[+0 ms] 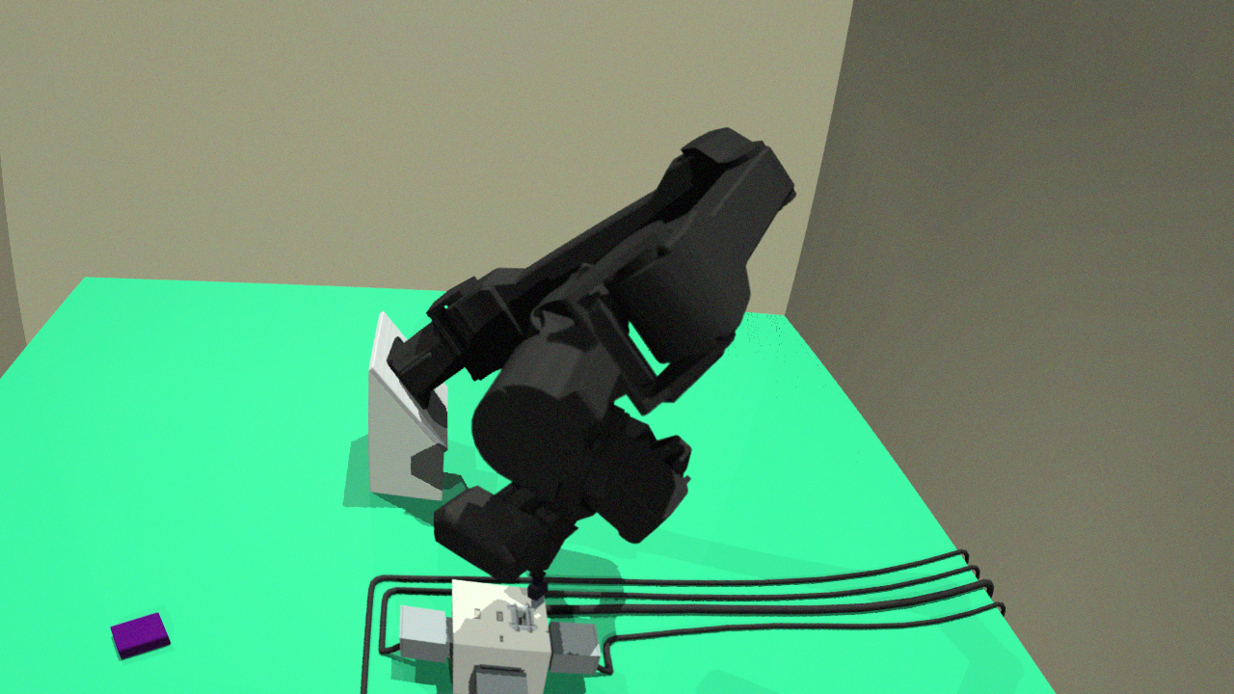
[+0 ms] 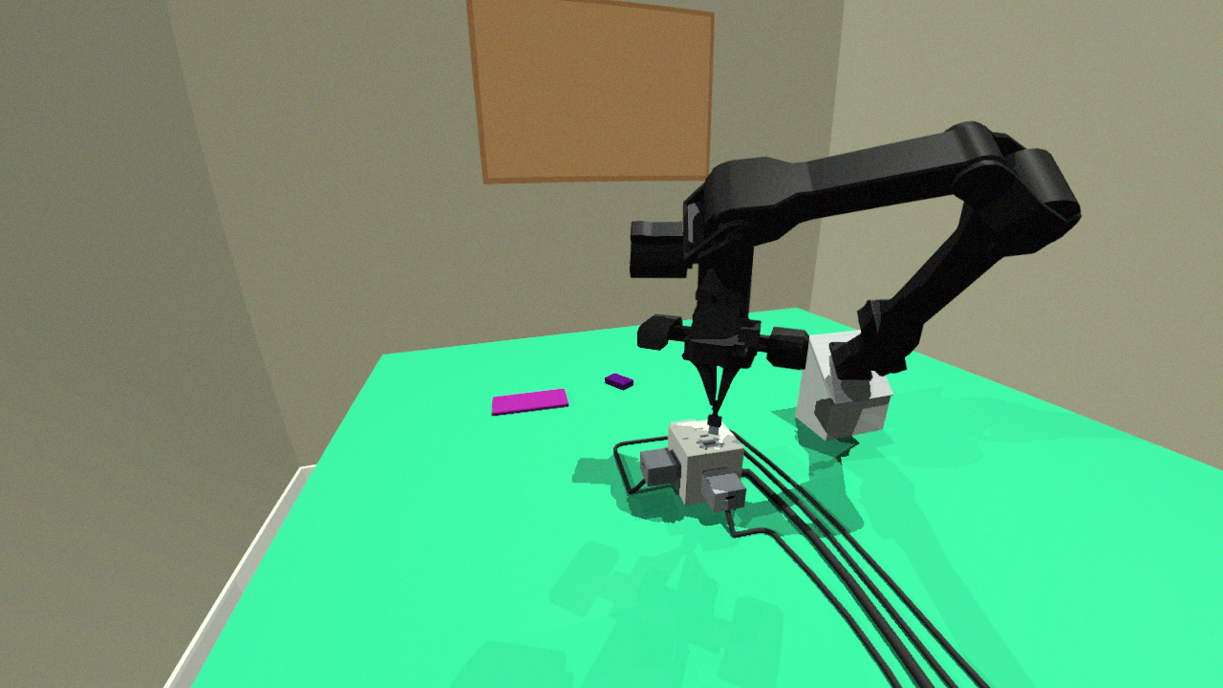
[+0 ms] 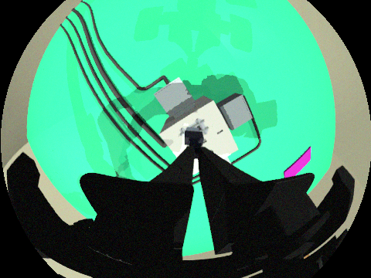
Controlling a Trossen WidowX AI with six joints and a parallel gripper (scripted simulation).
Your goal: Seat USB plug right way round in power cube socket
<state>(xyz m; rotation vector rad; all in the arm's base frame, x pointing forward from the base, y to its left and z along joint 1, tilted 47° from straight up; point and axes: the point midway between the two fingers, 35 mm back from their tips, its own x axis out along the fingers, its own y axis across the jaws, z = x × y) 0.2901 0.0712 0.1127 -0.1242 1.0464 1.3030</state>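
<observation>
Now: the dark USB plug 2 cm below my gripper tip. Also, from my gripper tip: flat magenta slab 25 cm ahead, 31 cm to the right, 13 cm below; USB socket 1 cm to the right, 7 cm below; purple block 7 cm ahead, 36 cm to the right, 13 cm below.
</observation>
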